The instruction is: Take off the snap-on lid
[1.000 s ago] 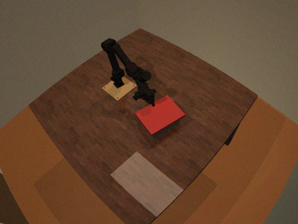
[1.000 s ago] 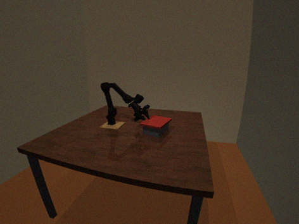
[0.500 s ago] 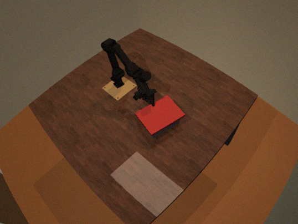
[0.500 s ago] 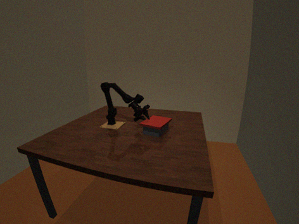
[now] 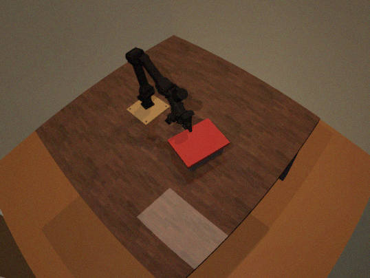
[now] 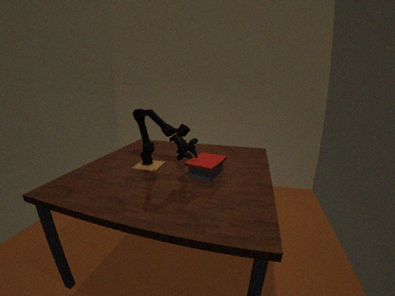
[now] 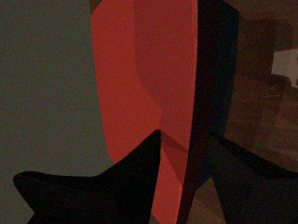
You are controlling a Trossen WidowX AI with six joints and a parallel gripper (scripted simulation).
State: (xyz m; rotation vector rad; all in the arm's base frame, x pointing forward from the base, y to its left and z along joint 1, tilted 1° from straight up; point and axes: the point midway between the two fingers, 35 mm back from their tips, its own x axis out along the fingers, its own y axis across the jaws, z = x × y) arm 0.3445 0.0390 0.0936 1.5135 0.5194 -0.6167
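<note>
My gripper tip is 8 cm short of the lid and 1 cm below it. From my gripper tip the other things lie so: storage box 8 cm ahead, 4 cm below.
</note>
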